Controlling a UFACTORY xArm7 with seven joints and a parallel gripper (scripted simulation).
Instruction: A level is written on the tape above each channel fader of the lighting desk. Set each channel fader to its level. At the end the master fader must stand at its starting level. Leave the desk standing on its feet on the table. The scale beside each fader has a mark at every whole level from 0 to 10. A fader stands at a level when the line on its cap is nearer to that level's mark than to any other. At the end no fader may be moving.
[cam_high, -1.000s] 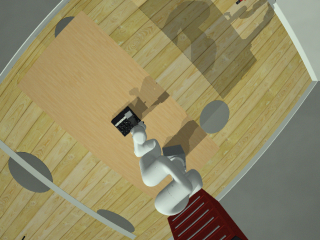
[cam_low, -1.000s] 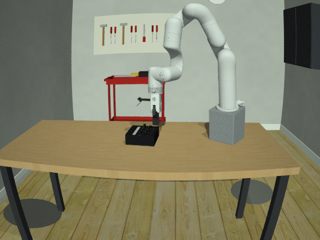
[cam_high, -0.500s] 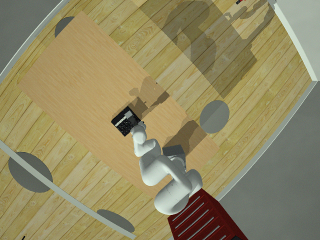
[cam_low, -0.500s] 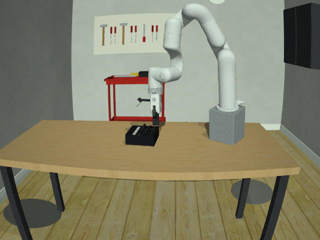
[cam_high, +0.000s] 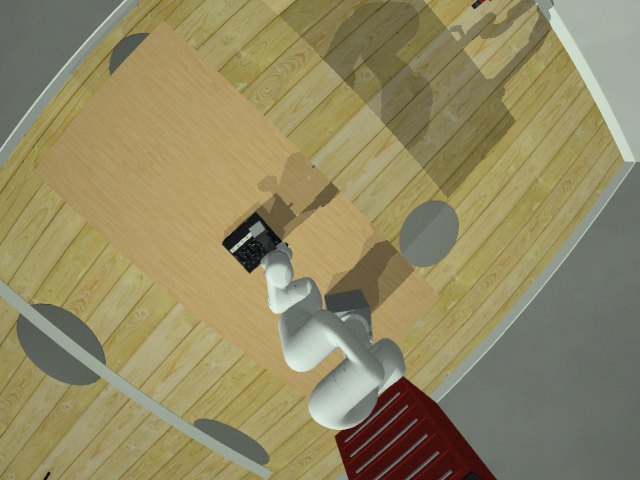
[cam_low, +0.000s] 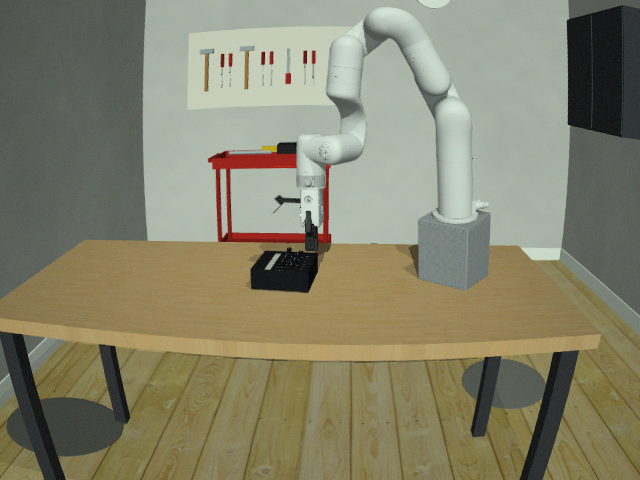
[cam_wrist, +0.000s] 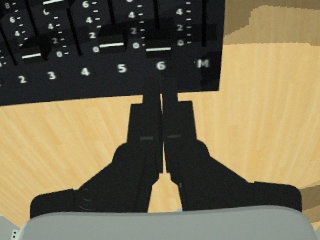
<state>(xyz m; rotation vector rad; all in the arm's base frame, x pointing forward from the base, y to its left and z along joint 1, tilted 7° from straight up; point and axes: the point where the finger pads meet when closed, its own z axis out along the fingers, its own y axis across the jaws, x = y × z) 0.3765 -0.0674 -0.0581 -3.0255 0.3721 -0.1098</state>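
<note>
My hand is 3 cm short of the channel 6 fader cap, 3 cm above it and 1 cm to the left of it. The rest, counted from my hand: master cap 6 cm ahead, 4 cm to the right, 3 cm below; then channel 5 cap 4 cm ahead, 3 cm below, 1 cm to the left.
</note>
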